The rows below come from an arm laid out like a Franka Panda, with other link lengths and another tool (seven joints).
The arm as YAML. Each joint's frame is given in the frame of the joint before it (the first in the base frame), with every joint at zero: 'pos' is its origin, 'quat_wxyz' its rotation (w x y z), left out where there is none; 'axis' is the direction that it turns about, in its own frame. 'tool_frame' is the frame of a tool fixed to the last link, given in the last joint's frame.
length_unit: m
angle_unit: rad
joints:
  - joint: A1
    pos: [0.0, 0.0, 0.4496]
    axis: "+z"
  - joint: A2
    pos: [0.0, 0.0, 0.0]
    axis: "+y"
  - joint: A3
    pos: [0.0, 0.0, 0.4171]
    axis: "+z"
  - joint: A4
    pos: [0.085, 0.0, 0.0]
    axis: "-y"
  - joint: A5
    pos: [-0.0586, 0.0, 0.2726]
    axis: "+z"
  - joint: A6
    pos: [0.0, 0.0, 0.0]
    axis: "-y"
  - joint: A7
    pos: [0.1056, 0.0, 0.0]
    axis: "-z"
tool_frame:
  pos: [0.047, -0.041, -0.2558]
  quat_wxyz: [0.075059, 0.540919, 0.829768, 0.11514]
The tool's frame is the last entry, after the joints.
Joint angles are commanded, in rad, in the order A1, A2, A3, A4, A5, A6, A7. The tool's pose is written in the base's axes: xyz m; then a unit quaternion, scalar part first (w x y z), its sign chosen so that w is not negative. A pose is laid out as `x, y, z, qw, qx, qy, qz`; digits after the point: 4 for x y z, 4 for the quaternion.
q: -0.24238, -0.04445, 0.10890, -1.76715, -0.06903, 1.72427, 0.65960
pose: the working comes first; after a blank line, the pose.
Where each joint sits with the arm in this pose, in the base's axes (m; each line is computed from the numbers above, not from the rounded line before):
A1: 0.0000 0.0000 0.4496
A2: 0.0000 0.0000 0.4496
A3: -0.0180 0.0044 0.8663
A4: 0.0662 -0.0068 0.8700
A5: 0.3420 -0.0438 0.8866
A6: 0.3420 -0.0438 0.8866
A7: 0.4468 -0.0568 0.8867
the tool: 0.4492 -0.1374 0.6361

0.4492, -0.1374, 0.6361, 0.1406, 0.8122, 0.5636, 0.0541
